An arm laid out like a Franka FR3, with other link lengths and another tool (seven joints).
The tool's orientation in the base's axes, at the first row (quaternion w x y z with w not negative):
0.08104, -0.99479, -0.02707, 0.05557
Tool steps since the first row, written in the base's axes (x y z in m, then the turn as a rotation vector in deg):
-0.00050, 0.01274, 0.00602, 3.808, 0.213, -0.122
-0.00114, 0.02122, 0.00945, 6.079, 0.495, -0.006
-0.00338, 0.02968, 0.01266, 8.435, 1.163, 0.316
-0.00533, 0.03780, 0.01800, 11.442, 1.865, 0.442
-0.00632, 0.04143, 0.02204, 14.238, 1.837, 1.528
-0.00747, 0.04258, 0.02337, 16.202, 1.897, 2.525
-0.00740, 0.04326, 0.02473, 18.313, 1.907, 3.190
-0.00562, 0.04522, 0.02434, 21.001, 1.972, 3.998
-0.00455, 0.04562, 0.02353, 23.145, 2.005, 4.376
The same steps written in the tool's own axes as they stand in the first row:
-0.00033, -0.01357, -0.00383, 3.805, -0.019, -0.284
-0.00080, -0.02251, -0.00578, 6.064, -0.214, -0.615
-0.00283, -0.03148, -0.00733, 8.410, -0.820, -1.095
-0.00482, -0.04044, -0.01106, 11.425, -1.397, -1.454
-0.00601, -0.04473, -0.01433, 14.082, -1.423, -2.844
-0.00722, -0.04613, -0.01532, 15.929, -1.557, -4.038
-0.00725, -0.04702, -0.01656, 17.954, -1.582, -4.932
-0.00532, -0.04881, -0.01607, 20.540, -1.658, -6.023
-0.00415, -0.04902, -0.01533, 22.630, -1.656, -6.635

